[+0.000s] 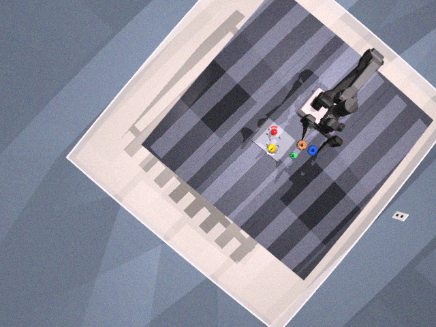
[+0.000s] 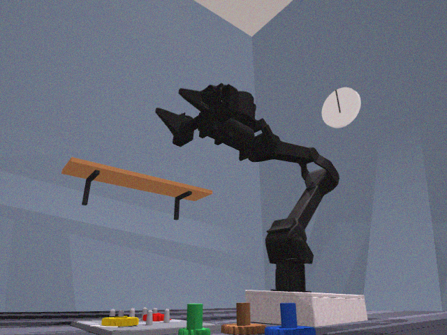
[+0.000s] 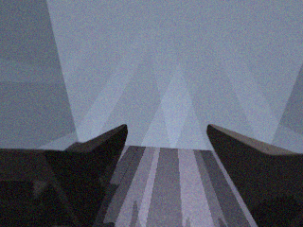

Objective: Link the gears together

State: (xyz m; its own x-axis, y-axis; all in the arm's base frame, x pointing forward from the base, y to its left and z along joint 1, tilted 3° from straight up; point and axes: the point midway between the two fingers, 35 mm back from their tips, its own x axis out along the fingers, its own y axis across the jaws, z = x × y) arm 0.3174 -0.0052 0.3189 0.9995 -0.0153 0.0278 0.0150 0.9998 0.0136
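Now: the brown gear 37 cm below my gripper tip, 11 cm behind it and 8 cm to the left of it. Also, from my gripper tip: green gear: 37 cm below, 7 cm to the left, 3 cm behind; then red gear: 37 cm below, 11 cm to the right, 7 cm behind; then yellow gear: 37 cm below, 6 cm to the right, 2 cm ahead.
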